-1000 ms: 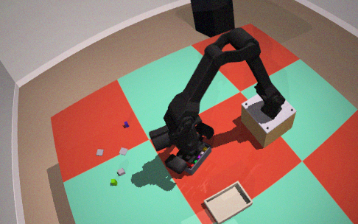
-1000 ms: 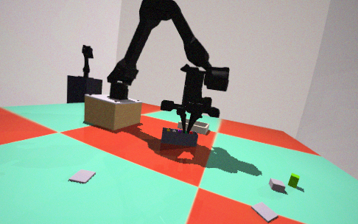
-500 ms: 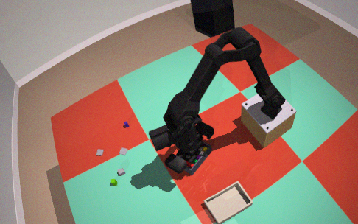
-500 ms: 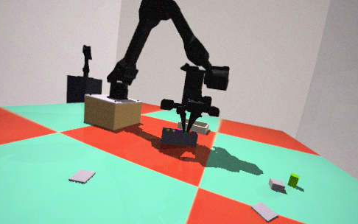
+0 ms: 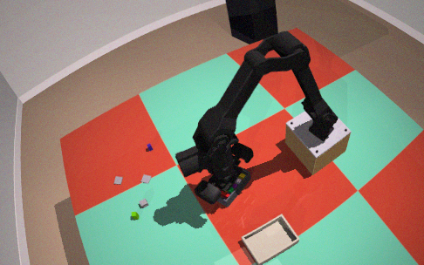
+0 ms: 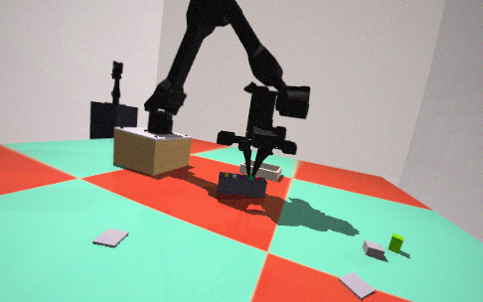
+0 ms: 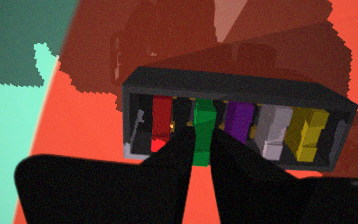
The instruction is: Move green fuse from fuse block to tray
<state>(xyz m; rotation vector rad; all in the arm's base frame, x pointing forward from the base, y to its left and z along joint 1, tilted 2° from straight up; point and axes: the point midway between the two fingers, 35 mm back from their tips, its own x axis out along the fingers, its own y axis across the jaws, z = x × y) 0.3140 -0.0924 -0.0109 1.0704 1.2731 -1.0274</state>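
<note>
The beige tray is 20 cm to the left of my gripper tip, 4 cm below it and 3 cm ahead of it. From my gripper tip the other things lie so: grey block 22 cm ahead, 16 cm to the right, 4 cm below; green fuse 1 cm below; lime cube 27 cm ahead, 14 cm to the right, 3 cm below.
</note>
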